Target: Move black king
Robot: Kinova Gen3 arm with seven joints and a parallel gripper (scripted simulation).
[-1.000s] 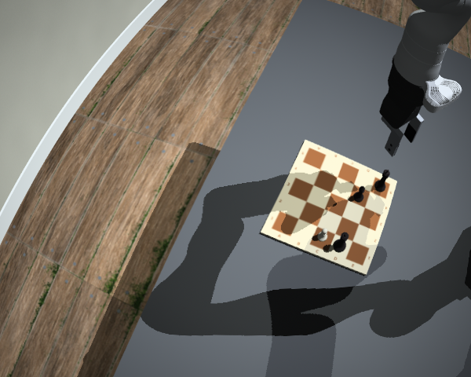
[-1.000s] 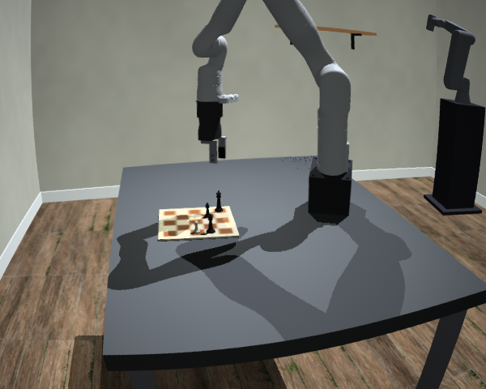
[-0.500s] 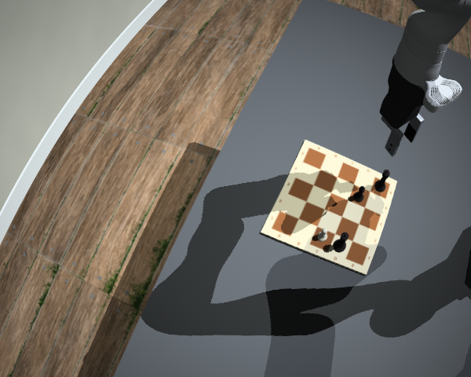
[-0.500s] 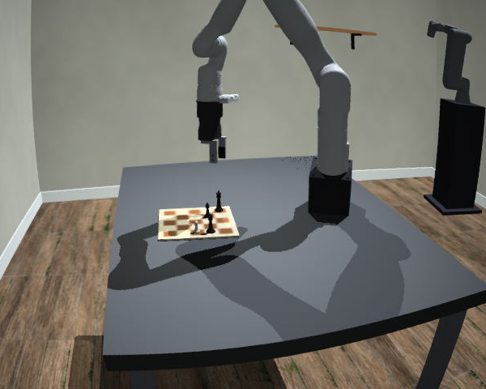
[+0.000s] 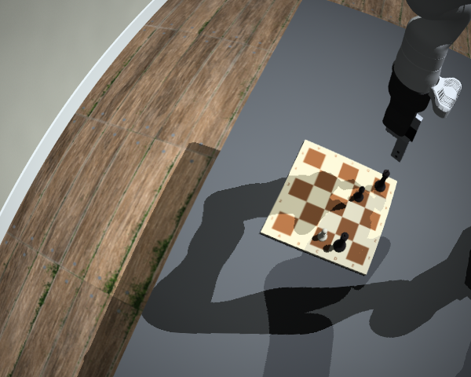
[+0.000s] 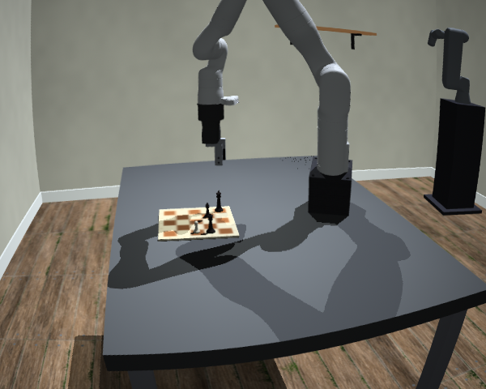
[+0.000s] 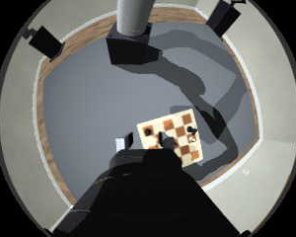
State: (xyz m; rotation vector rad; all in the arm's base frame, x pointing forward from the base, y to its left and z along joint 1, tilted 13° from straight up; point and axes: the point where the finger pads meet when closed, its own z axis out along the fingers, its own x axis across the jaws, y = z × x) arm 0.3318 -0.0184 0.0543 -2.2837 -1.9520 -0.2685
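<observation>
Now: the black king 10 mm ahead of my hand and 140 mm below it. The rest, counted from my hand: white pawn 70 mm ahead, 160 mm to the left, 150 mm below; then black pawn 40 mm ahead, 50 mm to the left, 150 mm below; then chessboard 70 mm ahead, 90 mm to the left, 170 mm below.
</observation>
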